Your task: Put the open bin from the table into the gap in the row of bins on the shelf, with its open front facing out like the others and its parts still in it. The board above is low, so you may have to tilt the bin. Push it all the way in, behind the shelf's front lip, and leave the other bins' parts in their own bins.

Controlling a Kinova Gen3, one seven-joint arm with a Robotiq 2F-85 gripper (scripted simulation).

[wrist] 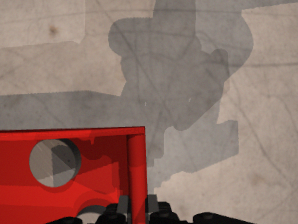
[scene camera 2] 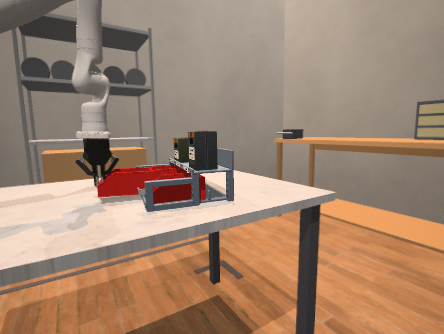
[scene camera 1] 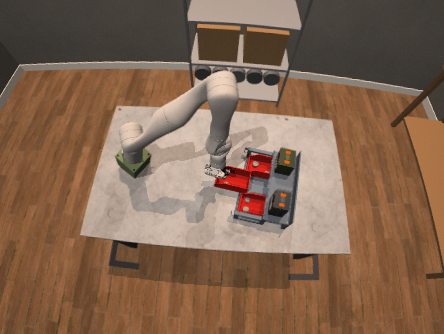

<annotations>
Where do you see a grey round part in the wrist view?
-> At 54, 162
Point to a grey shelf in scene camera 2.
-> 225, 158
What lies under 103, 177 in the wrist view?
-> A red bin.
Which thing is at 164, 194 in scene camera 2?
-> A red bin.
</annotations>
